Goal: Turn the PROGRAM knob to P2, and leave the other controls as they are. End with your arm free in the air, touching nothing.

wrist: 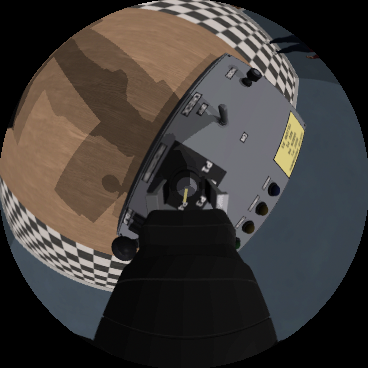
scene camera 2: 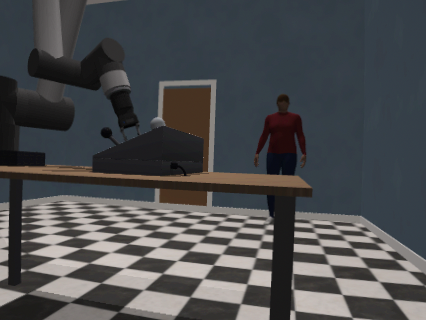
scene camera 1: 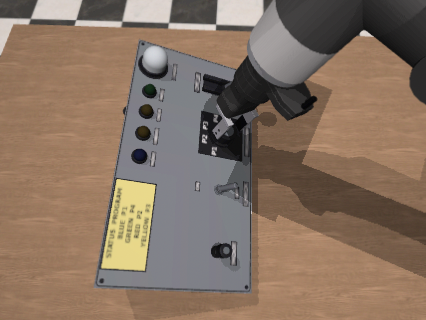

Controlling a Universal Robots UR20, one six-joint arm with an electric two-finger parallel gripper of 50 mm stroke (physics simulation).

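Places are measured from the arm's base along level axes (x ahead, y left, z up), in millimetres.
Pixels of known places: gripper, fingertip midpoint: point(wrist: 186, 186) point(scene camera 1: 227, 130).
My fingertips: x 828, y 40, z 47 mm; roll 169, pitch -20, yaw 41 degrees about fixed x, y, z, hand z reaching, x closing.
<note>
Behind a point stands the place of what it marks.
The PROGRAM knob point(scene camera 1: 229, 134) @(x 822, y 48, z 47 mm) point(wrist: 187, 182) @(x 824, y 45, z 48 mm) is round and dark with a grey top, on a black label plate point(scene camera 1: 207, 145) @(x 864, y 73, z 32 mm) point(wrist: 173, 151) @(x 796, y 68, z 4 mm). In the wrist view its yellow pointer line points at the P4 label, which is partly covered by the gripper. My gripper point(scene camera 1: 232, 128) @(x 828, y 40, z 47 mm) point(scene camera 2: 131, 135) @(x 828, y 40, z 47 mm) point(wrist: 186, 186) @(x 828, y 40, z 47 mm) is open, with one finger on each side of the knob. In scene camera 1 a finger partly covers the knob. Whether a finger touches it cannot be told. The grey control panel point(scene camera 1: 175, 215) @(x 895, y 231, z 50 mm) point(scene camera 2: 150, 152) @(x 1008, y -130, z 6 mm) point(wrist: 250, 110) @(x 850, y 222, z 31 mm) slopes on the table.
A toggle lever point(scene camera 1: 227, 189) @(x 808, y 163, z 43 mm) point(wrist: 223, 115) @(x 807, y 153, z 46 mm) and a black MODE knob point(scene camera 1: 221, 250) @(x 802, y 279, z 64 mm) point(wrist: 254, 75) @(x 797, y 266, z 58 mm) stand farther along the panel. A black ball-ended lever point(scene camera 2: 106, 132) @(x 803, y -101, z 75 mm) point(wrist: 124, 248) @(x 786, y -70, z 87 mm) rises near the gripper. A white dome point(scene camera 1: 155, 60) @(x 990, y -53, z 120 mm) point(scene camera 2: 157, 122) @(x 1008, y -93, z 108 mm) and a blue lamp point(scene camera 1: 139, 156) @(x 975, y 144, z 97 mm) point(wrist: 274, 189) @(x 968, y 136, z 91 mm) also stick up. A person point(scene camera 2: 283, 135) stands beyond the table.
</note>
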